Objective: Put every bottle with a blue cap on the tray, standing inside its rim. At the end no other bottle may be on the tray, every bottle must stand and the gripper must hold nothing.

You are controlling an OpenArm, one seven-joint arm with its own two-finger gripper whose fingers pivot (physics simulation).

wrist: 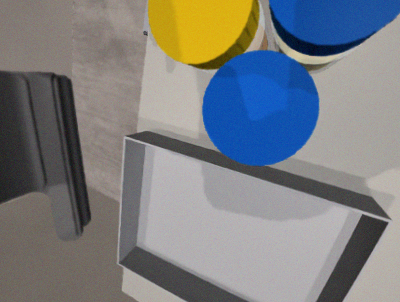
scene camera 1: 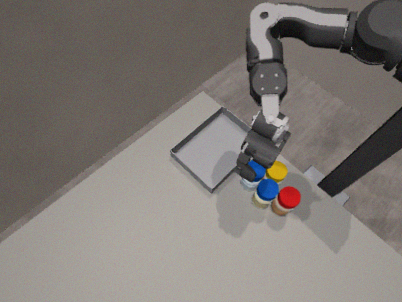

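A blue-capped bottle (scene camera 1: 258,170) (wrist: 260,107) stands beside the tray, outside its rim. A second blue-capped bottle (scene camera 1: 268,190) (wrist: 335,20) with a pale yellow body stands close by it. A yellow-capped bottle (scene camera 1: 277,171) (wrist: 202,30) and a red-capped bottle (scene camera 1: 289,198) stand in the same group; the red cap does not show in the wrist view. The grey tray (scene camera 1: 205,145) (wrist: 200,225) has a bare floor. My gripper (scene camera 1: 250,173) is open, over the blue-capped bottle nearest the tray and partly hiding it. One finger shows at the left of the wrist view.
The pale table (scene camera 1: 125,215) (wrist: 365,120) bears the tray near its far corner. The bottles stand close together near the table's right edge. A dark post (scene camera 1: 365,150) rises beyond that edge. The arm reaches in from the upper right.
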